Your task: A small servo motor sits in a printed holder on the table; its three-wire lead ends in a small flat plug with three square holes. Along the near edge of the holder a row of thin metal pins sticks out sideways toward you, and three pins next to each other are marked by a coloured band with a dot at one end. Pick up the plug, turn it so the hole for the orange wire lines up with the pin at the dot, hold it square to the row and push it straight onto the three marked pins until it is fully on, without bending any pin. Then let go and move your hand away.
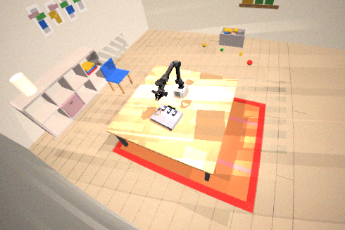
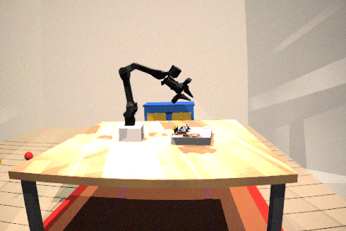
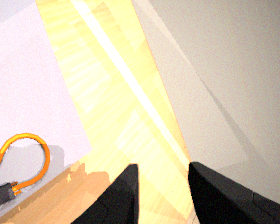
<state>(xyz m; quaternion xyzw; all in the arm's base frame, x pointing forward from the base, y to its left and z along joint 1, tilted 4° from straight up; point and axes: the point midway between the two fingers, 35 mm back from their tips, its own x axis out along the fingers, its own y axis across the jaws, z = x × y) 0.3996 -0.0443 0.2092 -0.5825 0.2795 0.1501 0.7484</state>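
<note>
My gripper tip is now 120 mm past the yellow band, 100 mm to the right of it and 200 mm above it. Also, from my gripper tip: servo motor 70 mm behind, 80 mm to the left, 230 mm below; then printed holder 40 mm ahead, 70 mm to the left, 250 mm below.
</note>
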